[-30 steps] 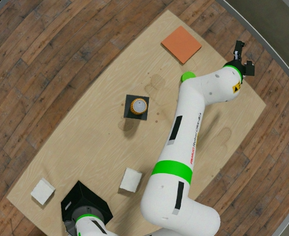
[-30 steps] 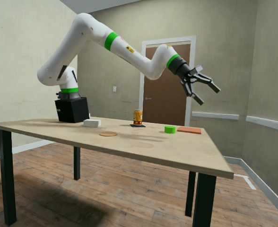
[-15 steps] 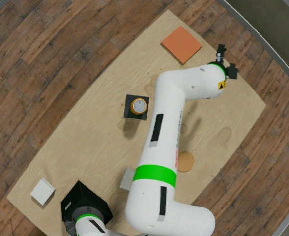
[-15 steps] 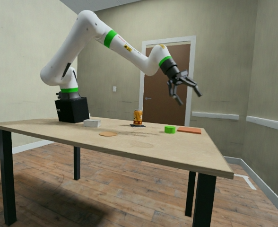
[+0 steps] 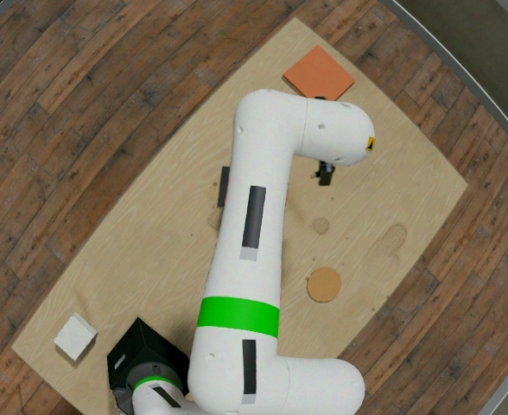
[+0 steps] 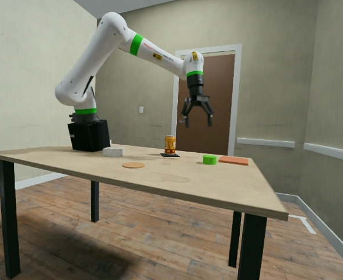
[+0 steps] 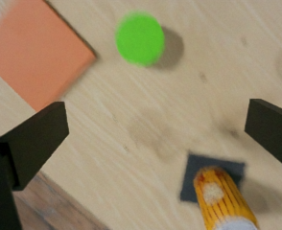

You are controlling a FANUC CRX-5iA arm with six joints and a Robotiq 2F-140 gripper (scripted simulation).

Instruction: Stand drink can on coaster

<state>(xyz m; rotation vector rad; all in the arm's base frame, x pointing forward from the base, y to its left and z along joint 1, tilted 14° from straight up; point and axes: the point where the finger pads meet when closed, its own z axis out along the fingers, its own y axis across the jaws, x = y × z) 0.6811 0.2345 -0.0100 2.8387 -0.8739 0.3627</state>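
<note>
My hand is 19 cm past the drink can, 13 cm above it and 2 cm to the right of it. Round my hand: orange pad 19 cm below, 18 cm ahead, 14 cm to the left; black square coaster 19 cm below, 19 cm behind, 2 cm to the left.
</note>
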